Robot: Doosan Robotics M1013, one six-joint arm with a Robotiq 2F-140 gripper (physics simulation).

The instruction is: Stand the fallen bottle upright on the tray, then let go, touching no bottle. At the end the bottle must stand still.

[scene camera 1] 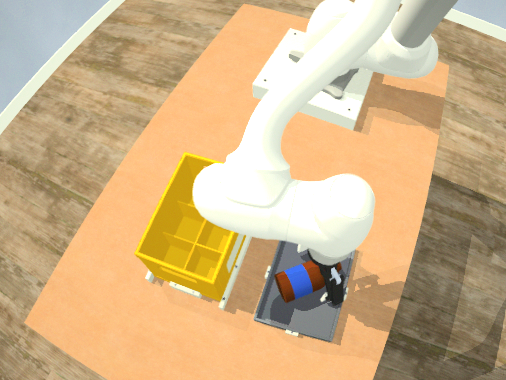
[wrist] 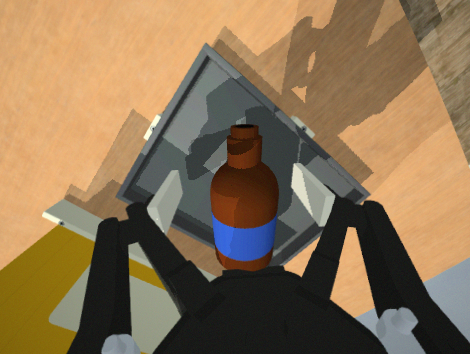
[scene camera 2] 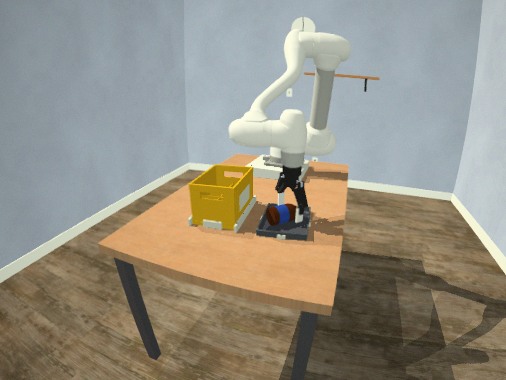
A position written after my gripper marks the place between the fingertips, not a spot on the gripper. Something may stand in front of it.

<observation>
In view: my gripper [scene camera 2: 289, 214], a brown bottle [wrist: 244, 192] and a white rail [wrist: 76, 219].
My gripper also shows in scene camera 1 [scene camera 1: 314, 273] and in the wrist view [wrist: 237, 178].
</observation>
